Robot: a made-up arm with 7 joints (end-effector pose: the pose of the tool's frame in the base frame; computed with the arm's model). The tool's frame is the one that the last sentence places.
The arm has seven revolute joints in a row. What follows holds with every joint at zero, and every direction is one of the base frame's. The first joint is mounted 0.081 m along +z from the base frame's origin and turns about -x. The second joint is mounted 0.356 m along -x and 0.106 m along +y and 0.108 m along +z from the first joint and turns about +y. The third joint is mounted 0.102 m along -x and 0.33 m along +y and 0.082 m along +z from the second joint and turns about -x. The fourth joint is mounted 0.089 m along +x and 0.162 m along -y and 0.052 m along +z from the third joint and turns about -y. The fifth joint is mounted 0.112 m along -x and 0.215 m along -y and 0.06 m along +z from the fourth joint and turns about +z. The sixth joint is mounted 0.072 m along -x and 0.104 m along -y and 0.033 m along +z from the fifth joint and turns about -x. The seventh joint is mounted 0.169 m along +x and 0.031 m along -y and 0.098 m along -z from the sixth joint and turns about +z. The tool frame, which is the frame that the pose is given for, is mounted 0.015 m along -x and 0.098 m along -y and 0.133 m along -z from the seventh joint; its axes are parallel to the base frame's.
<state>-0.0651 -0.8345 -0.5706 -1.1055 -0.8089 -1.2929 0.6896</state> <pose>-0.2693 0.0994 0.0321 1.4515 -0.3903 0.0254</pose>
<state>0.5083 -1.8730 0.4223 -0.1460 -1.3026 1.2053 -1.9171</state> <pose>-0.5860 -0.1522 -0.2979 -0.8652 0.8159 2.2780</pose>
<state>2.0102 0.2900 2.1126 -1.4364 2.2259 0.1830 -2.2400</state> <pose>-0.4263 0.1121 -0.6934 1.8102 0.5045 1.2612</pose>
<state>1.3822 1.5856 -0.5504 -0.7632 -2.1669 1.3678 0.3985</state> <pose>0.0135 0.3223 0.2076 0.1823 -1.5648 1.1895</pose>
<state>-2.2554 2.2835 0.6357 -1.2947 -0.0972 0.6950 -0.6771</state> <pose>0.1646 0.2191 0.2142 -0.8215 -0.4789 2.1477</pose>
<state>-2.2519 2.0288 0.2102 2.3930 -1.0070 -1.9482 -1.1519</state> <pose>-0.2161 -0.1952 0.0860 -1.3890 -0.7277 0.0731</pose>
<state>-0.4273 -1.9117 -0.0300 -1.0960 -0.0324 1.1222 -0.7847</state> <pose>-0.5837 -0.2838 -0.0137 -0.3885 -0.8457 -1.3112</pose>
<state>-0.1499 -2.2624 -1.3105 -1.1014 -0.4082 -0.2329 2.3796</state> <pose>0.0040 0.3110 0.3993 0.9342 0.8920 -2.5023</pose>
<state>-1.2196 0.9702 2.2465 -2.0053 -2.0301 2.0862 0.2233</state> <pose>0.0588 0.4236 0.8456 1.2025 -0.8355 1.1227</pose>
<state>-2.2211 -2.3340 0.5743 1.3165 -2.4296 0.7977 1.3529</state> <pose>-0.1995 -0.0840 0.0159 -0.6240 1.2668 2.3822</pose>
